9 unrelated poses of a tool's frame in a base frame.
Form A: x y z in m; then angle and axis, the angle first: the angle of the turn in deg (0 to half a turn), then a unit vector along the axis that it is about.
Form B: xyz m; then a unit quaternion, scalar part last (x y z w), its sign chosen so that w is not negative. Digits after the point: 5 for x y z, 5 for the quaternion.
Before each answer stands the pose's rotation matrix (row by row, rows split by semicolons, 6 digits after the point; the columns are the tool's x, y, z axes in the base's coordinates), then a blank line. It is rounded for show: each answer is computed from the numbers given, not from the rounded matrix.
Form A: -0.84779 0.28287 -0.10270 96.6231 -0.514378 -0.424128 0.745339
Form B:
0.179764 -0.497041 -0.848903; 0.983690 0.085294 0.158366; -0.006307 -0.863525 0.504266

-0.84779 0.28287 -0.10270 -0.38412 -0.31673 0.55660 0.66508
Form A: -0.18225 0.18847 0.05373 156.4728 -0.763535 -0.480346 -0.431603
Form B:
0.200638 0.875323 0.439947; 0.530745 -0.474586 0.702195; 0.823440 0.092612 -0.559793

-0.18225 0.18847 0.05373 -0.74750 -0.47026 -0.42254 0.20387
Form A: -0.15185 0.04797 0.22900 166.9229 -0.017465 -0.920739 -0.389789
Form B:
-0.973464 0.119939 -0.194889; -0.056450 0.699467 0.712432; 0.221767 0.704528 -0.674136

-0.15185 0.04797 0.22900 -0.01735 -0.91475 -0.38725 0.11387
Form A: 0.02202 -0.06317 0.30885 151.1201 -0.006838 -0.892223 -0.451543
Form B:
-0.875546 0.229527 -0.425130; -0.206641 0.617487 0.758953; 0.436713 0.752348 -0.493209

0.02202 -0.06317 0.30885 -0.00662 -0.86404 -0.43728 0.24937
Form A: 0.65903 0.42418 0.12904 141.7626 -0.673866 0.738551 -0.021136
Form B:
0.025313 -0.875511 0.482535; -0.901674 0.188436 0.389199; -0.431675 -0.444941 -0.784655

0.65903 0.42418 0.12904 -0.63670 0.69781 -0.01997 0.32753
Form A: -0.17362 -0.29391 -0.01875 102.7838 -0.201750 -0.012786 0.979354
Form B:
-0.171563 -0.951927 -0.253774; 0.958228 -0.221073 0.181456; -0.228836 -0.212042 0.950091

-0.17362 -0.29391 -0.01875 -0.15765 -0.00999 0.76530 0.62399
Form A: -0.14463 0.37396 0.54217 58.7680 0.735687 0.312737 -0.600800
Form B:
0.779107 0.624510 0.054592; -0.402948 0.565597 -0.719537; -0.480235 0.538598 0.692305

-0.14463 0.37396 0.54217 0.36097 0.15345 -0.29479 0.87135
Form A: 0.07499 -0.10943 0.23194 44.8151 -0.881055 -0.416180 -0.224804
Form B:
0.934977 0.265008 -0.235772; -0.051885 0.759721 0.648176; 0.350893 -0.593796 0.724072

0.07499 -0.10943 0.23194 -0.33585 -0.15864 -0.08569 0.92450
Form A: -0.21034 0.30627 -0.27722 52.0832 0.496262 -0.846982 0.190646
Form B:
0.709452 -0.312430 -0.631717; -0.011627 0.891054 -0.453748; 0.704658 0.329258 0.628527

-0.21034 0.30627 -0.27722 0.21787 -0.37185 0.08370 0.89848
